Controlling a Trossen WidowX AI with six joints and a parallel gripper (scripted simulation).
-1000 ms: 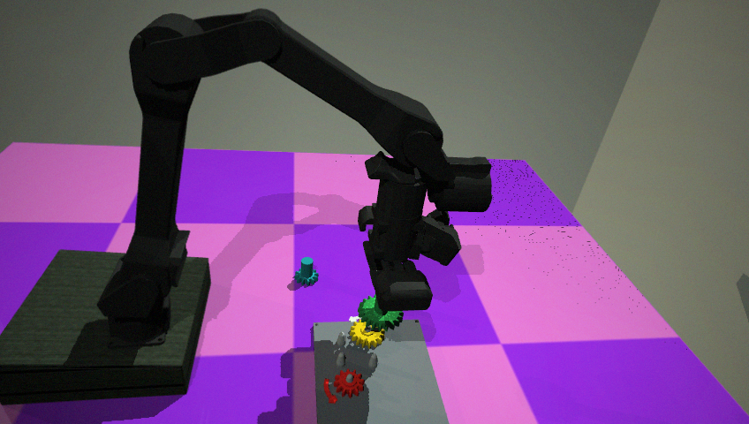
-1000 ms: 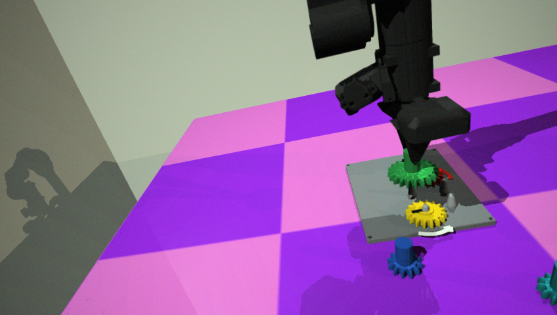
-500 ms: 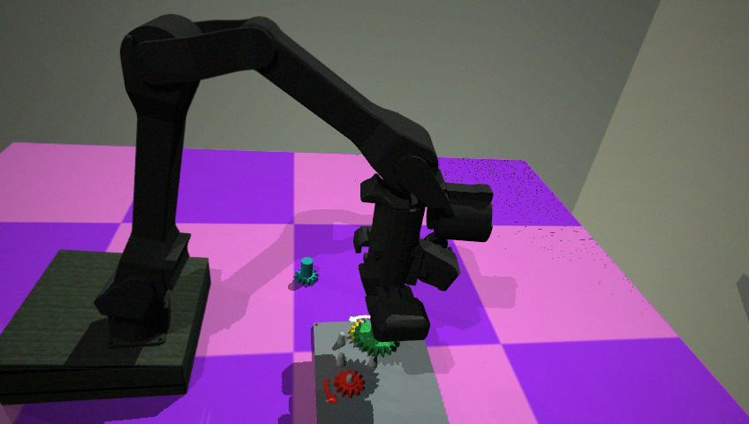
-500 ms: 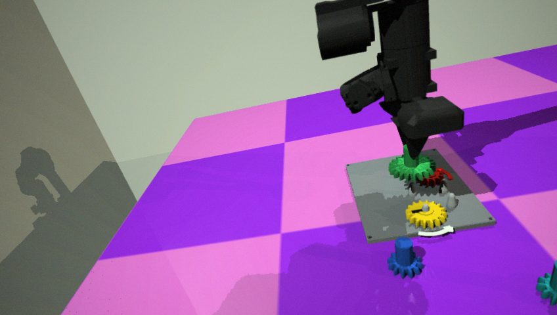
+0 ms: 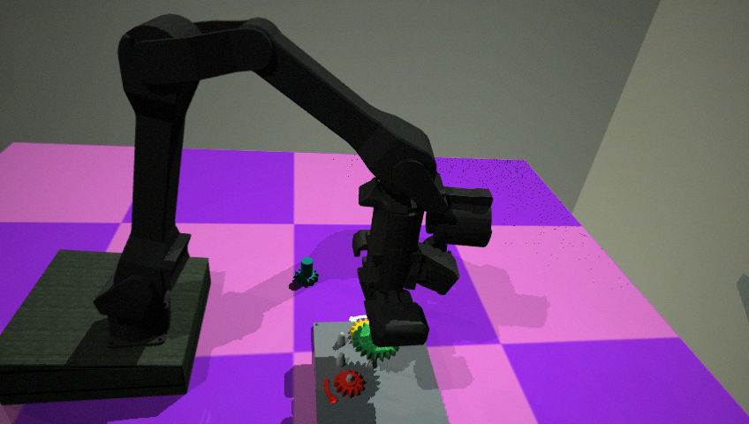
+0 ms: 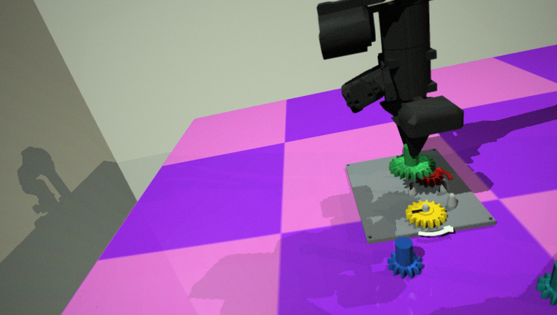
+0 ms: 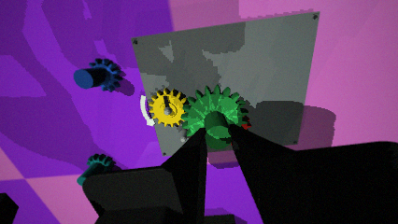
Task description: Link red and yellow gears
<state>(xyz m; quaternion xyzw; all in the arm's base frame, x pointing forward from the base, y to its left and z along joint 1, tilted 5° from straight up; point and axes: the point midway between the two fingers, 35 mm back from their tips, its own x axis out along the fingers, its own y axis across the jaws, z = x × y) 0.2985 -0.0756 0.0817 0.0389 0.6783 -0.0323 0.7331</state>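
The red gear lies 4 cm behind my gripper tip, 3 cm to the right of it and 7 cm below it. Round my gripper tip: yellow gear (1 cm ahead, 6 cm to the left, 7 cm below); then green gear (1 cm below); then red arrow (7 cm behind, 3 cm to the right, 8 cm below).
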